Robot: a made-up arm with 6 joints.
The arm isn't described. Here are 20 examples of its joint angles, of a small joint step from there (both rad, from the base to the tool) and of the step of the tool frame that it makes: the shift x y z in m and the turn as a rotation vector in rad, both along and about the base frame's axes.
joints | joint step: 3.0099 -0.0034 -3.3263 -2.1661 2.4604 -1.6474 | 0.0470 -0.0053 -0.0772 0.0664 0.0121 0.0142
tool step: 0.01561 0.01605 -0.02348 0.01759 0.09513 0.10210
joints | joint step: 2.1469 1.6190 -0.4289 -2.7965 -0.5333 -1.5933 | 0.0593 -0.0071 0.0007 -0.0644 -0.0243 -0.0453
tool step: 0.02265 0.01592 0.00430 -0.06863 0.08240 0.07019
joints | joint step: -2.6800 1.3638 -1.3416 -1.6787 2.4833 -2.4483 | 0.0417 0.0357 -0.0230 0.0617 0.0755 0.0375
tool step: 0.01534 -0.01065 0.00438 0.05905 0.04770 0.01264
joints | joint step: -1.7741 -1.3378 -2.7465 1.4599 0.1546 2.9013 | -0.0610 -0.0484 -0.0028 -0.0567 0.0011 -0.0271
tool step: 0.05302 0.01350 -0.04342 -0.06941 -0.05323 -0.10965
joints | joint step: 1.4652 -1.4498 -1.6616 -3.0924 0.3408 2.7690 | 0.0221 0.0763 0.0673 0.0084 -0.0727 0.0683
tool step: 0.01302 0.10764 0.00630 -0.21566 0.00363 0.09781
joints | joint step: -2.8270 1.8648 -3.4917 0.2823 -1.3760 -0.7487 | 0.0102 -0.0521 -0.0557 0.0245 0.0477 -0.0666
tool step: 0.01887 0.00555 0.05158 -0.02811 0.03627 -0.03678
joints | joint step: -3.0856 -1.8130 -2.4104 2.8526 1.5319 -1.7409 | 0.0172 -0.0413 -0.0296 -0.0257 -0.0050 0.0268
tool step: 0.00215 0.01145 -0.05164 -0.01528 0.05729 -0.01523
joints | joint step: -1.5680 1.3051 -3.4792 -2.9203 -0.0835 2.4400 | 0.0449 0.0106 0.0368 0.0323 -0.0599 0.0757
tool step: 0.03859 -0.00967 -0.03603 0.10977 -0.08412 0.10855
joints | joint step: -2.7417 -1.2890 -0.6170 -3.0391 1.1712 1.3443 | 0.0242 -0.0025 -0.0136 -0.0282 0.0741 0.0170
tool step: 0.01929 -0.00185 0.01654 -0.01458 0.09328 0.02548
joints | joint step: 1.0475 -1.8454 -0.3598 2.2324 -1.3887 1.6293 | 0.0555 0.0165 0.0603 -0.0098 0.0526 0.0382
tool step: 0.01407 0.02829 -0.01682 -0.01905 -0.00350 0.07002
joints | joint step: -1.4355 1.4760 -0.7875 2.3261 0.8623 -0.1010 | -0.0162 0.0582 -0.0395 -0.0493 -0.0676 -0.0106
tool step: -0.00893 0.01923 -0.00226 0.05672 0.01361 0.06277
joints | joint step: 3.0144 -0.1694 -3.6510 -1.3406 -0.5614 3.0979 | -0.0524 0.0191 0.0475 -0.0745 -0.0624 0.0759
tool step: -0.05488 -0.01961 0.02663 0.03322 -0.10253 -0.10326
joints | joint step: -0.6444 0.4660 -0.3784 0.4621 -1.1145 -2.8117 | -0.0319 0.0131 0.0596 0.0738 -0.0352 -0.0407
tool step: -0.04485 0.00743 -0.00962 -0.00765 0.08116 -0.08187
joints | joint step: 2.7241 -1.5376 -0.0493 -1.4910 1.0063 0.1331 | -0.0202 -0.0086 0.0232 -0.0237 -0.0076 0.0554
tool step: 0.00269 0.00682 -0.00957 0.00794 0.03209 -0.01573
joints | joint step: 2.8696 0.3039 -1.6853 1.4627 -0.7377 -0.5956 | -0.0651 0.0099 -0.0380 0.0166 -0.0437 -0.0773
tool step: 0.03044 0.03340 0.01170 0.03904 -0.03379 -0.10621
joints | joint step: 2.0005 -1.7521 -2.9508 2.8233 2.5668 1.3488 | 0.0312 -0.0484 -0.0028 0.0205 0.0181 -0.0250
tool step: 0.01388 0.02409 -0.03090 0.08341 -0.00643 0.03780
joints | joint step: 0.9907 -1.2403 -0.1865 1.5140 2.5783 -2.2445 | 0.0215 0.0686 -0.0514 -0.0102 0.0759 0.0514
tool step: -0.00397 -0.00713 0.00631 -0.06317 -0.01036 0.10309
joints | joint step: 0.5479 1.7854 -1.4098 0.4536 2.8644 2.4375 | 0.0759 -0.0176 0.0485 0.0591 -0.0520 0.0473
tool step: -0.02177 0.00143 0.00161 -0.02793 -0.02883 0.07698
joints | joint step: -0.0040 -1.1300 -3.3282 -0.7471 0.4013 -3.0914 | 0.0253 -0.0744 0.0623 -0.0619 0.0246 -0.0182
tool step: -0.00974 -0.02226 -0.01620 0.07902 0.01125 0.01768
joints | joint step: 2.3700 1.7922 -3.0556 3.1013 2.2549 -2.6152 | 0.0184 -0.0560 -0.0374 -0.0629 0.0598 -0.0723
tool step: -0.00142 -0.03255 0.06072 0.12858 0.09416 -0.02620
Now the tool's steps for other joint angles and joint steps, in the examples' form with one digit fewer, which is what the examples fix.
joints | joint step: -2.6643 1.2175 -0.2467 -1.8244 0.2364 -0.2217 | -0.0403 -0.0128 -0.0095 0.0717 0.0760 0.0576
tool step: -0.0113 -0.0042 -0.0169 0.1061 0.1123 -0.0551
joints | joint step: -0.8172 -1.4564 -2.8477 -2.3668 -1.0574 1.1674 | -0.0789 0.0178 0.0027 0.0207 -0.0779 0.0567
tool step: 0.0528 0.0113 0.0018 0.0510 0.1110 -0.0776
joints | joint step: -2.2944 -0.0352 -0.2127 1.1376 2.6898 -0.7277 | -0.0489 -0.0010 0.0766 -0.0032 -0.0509 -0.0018
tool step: 0.0116 0.0183 -0.0174 0.0699 -0.0032 -0.0569
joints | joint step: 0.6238 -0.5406 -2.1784 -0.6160 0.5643 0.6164 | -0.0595 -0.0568 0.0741 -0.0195 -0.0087 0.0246
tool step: 0.0013 -0.0033 -0.0071 0.0031 0.0053 -0.0606
